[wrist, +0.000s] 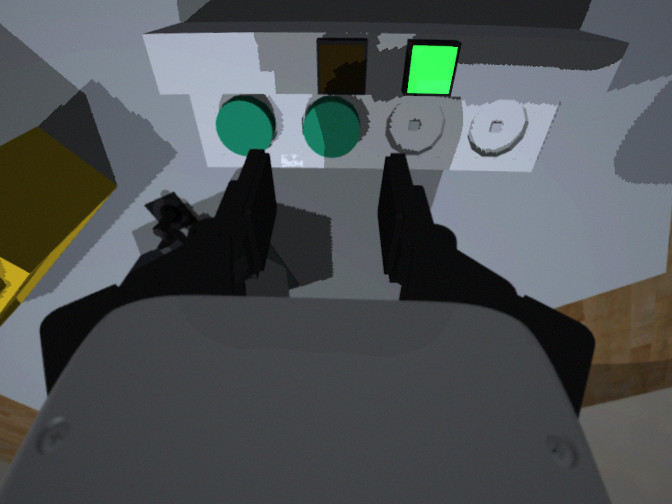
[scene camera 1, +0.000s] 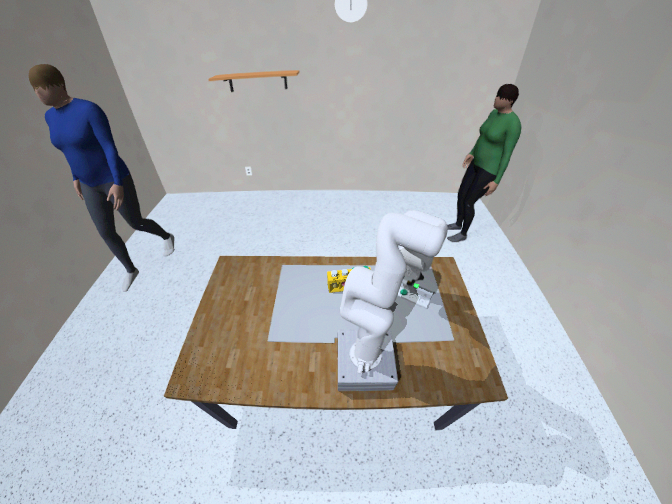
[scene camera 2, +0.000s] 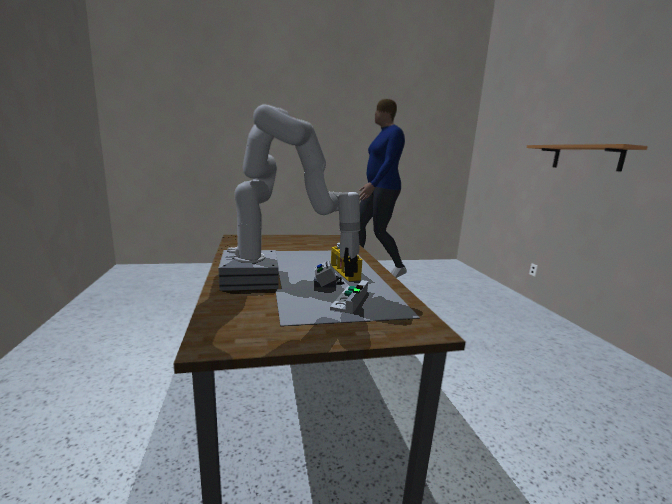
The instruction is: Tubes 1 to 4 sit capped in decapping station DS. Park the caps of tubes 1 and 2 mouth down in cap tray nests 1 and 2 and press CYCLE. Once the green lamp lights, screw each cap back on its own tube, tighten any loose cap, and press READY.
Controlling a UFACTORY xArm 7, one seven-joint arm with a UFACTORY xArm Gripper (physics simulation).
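In the wrist view a pale cap tray (wrist: 374,127) holds two teal caps, one (wrist: 245,124) in the leftmost nest and one (wrist: 331,127) in the nest beside it. The two right nests (wrist: 415,125) (wrist: 496,127) are empty. Behind the tray a green lamp (wrist: 431,68) is lit and a dark amber lamp (wrist: 341,65) is off. My gripper (wrist: 327,158) is open and empty above the tray's near edge, with the second cap between its fingertips. The yellow decapping station (wrist: 37,200) lies to the left, also visible in scene camera 1 (scene camera 1: 337,280); its tubes are hidden.
A small grey box (scene camera 2: 324,273) sits on the grey mat (scene camera 1: 309,311) near the station. A small black part (wrist: 170,214) lies left of my fingers. A person in blue (scene camera 1: 86,157) walks at the left, a person in green (scene camera 1: 491,157) stands at the back right.
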